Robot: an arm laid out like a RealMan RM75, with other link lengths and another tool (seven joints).
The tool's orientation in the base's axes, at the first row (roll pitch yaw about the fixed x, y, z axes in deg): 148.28, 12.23, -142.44
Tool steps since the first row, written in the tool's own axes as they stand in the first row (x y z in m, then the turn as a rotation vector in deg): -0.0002, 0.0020, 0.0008, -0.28, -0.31, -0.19; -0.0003, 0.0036, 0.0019, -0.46, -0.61, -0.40; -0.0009, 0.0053, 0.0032, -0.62, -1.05, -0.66; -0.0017, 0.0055, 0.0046, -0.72, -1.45, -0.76; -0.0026, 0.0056, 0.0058, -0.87, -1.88, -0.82; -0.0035, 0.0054, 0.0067, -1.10, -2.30, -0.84; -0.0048, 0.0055, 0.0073, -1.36, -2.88, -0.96; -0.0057, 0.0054, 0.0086, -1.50, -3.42, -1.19; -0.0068, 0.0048, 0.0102, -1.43, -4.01, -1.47; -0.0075, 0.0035, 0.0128, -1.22, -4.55, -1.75; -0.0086, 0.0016, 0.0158, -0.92, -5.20, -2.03
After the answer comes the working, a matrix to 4 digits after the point.
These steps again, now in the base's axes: -0.0012, 0.0018, 0.0004, 0.44, -0.12, 0.06; -0.0023, 0.0034, 0.0003, 0.80, -0.31, 0.12; -0.0031, 0.0054, 0.0003, 1.23, -0.61, 0.14; -0.0028, 0.0068, -0.0006, 1.57, -0.85, 0.04; -0.0024, 0.0080, -0.0014, 1.96, -1.05, -0.10; -0.0018, 0.0089, -0.0021, 2.40, -1.18, -0.25; -0.0009, 0.0100, -0.0022, 2.97, -1.44, -0.39; -0.0004, 0.0112, -0.0032, 3.45, -1.81, -0.45; 0.0005, 0.0123, -0.0046, 3.80, -2.35, -0.54; 0.0014, 0.0133, -0.0073, 4.02, -2.95, -0.62; 0.0029, 0.0144, -0.0105, 4.23, -3.67, -0.79
The tool's axes in the first row as the columns of a matrix, in the base's axes (rounded; the answer above uses it unrounded):
-0.7747, -0.6068, -0.1777
-0.5958, 0.6064, 0.5266
-0.2118, 0.5138, -0.8313

